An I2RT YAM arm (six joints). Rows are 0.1 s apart.
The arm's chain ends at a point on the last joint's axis. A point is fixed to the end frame.
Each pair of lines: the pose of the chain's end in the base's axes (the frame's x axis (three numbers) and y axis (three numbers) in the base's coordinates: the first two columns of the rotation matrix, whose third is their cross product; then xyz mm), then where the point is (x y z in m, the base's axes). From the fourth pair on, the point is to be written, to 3 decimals.
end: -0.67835 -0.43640 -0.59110 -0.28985 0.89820 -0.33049 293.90 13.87 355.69
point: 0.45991 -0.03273 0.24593
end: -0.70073 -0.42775 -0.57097 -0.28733 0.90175 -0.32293 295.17 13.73 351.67
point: 0.45733 -0.03513 0.23725
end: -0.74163 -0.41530 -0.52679 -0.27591 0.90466 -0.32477 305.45 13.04 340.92
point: 0.46000 -0.04281 0.21938
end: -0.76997 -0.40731 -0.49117 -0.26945 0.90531 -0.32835 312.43 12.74 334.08
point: 0.461 -0.048 0.208
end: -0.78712 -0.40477 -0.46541 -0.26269 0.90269 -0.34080 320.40 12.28 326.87
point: 0.465 -0.054 0.198
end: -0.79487 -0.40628 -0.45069 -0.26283 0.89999 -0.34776 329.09 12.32 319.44
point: 0.472 -0.056 0.190
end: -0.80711 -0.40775 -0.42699 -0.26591 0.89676 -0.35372 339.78 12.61 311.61
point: 0.479 -0.058 0.180
